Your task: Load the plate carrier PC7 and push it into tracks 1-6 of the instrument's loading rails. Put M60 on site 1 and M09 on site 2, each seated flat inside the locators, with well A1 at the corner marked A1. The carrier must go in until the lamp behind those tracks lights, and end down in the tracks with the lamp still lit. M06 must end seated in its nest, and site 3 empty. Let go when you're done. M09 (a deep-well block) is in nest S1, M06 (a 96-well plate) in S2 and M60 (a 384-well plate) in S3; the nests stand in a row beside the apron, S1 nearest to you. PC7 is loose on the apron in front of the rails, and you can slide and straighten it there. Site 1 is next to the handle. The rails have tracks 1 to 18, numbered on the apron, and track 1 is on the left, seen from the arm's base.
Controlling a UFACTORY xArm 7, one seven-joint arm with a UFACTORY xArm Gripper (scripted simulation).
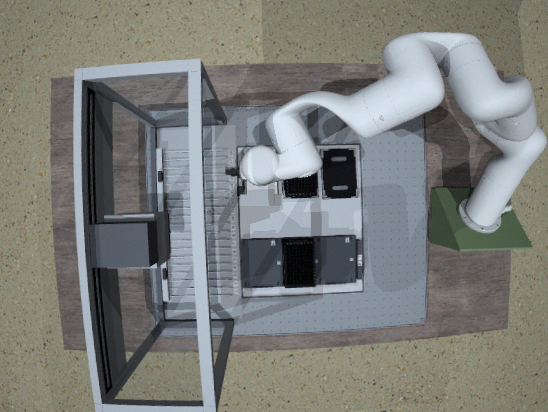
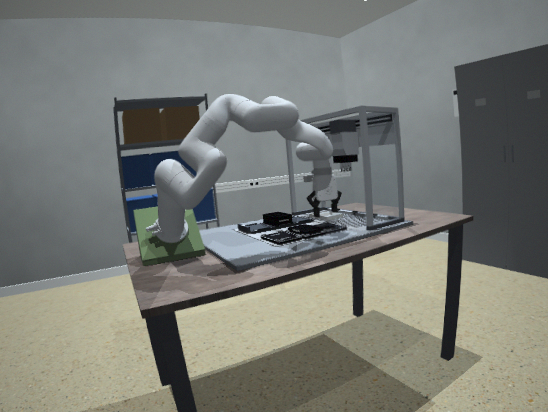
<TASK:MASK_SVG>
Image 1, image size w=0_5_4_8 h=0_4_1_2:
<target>dark plate carrier PC7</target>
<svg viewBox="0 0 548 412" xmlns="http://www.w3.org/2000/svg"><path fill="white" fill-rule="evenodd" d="M362 240L356 240L356 235L242 239L242 262L240 262L240 266L242 266L243 288L285 287L283 282L282 240L314 239L316 285L356 283L356 279L362 280Z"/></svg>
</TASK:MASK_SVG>
